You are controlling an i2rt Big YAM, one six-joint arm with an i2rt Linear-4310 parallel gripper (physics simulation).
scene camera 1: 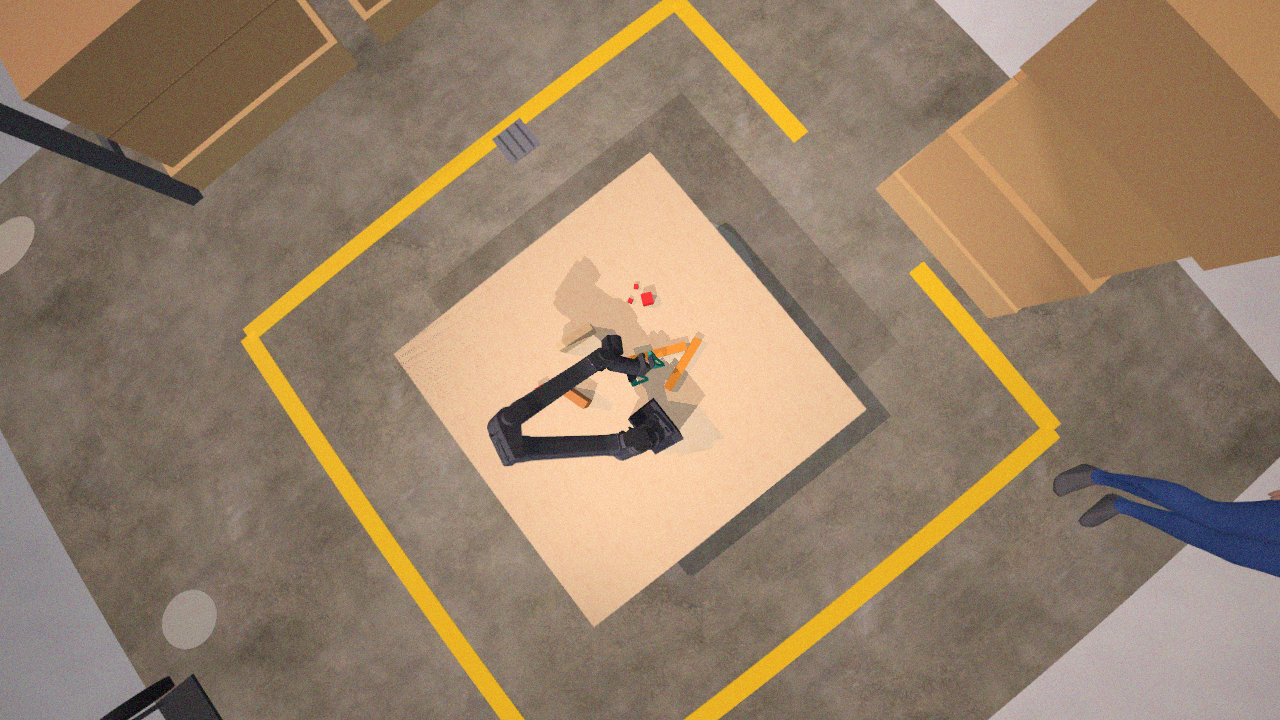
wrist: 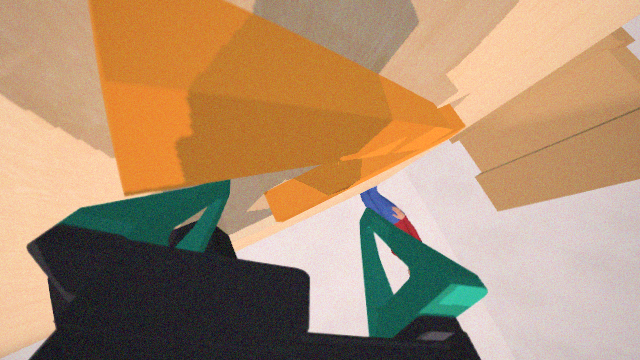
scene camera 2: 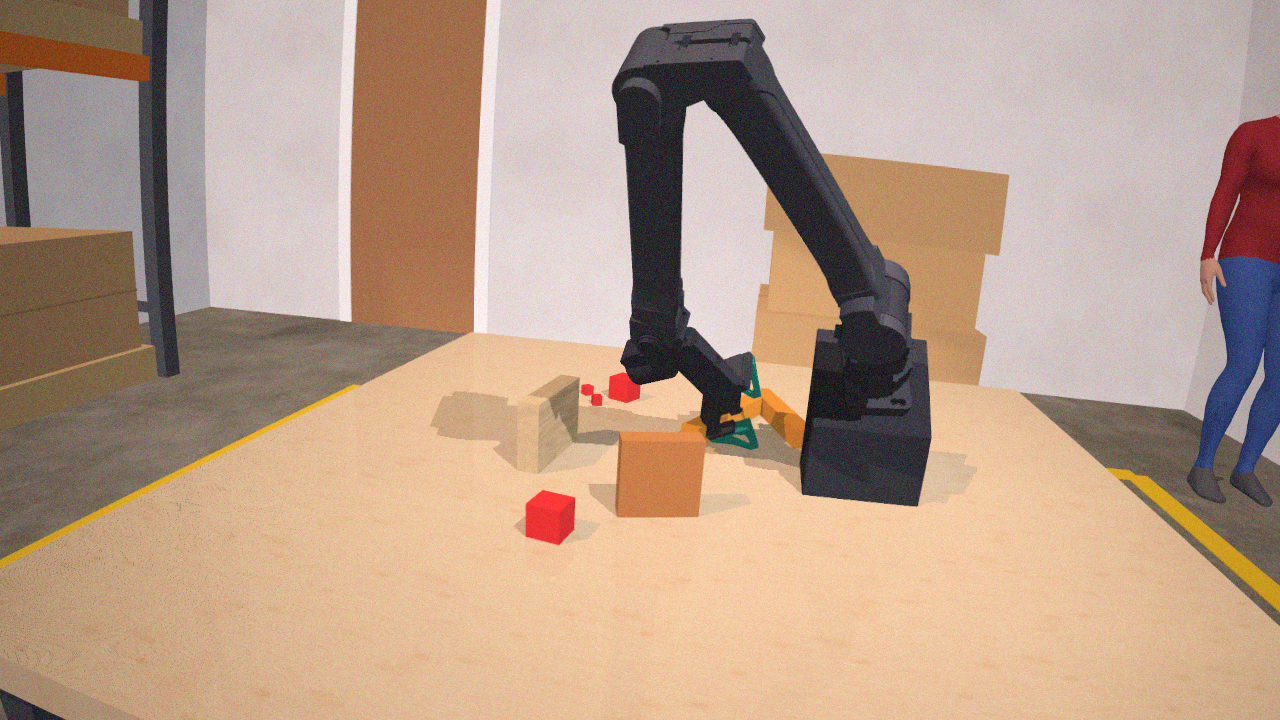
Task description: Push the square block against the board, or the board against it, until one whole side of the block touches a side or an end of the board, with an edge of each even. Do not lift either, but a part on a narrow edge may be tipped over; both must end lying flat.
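Note:
The square block is orange-brown and stands upright on a narrow edge. The board is pale wood and also stands on a narrow edge, apart from the block, behind it and to its left in scene camera 2. My gripper is open and empty, low beside the orange angled piece, behind and to the right of the block in scene camera 2. Neither the block nor the board shows in the wrist view. Whether the fingers touch the orange piece cannot be told.
The orange angled piece lies by my fingers. One red cube is in front of the block; another red cube stands farther back, beside two tiny red cubes. My black base is right of the block.

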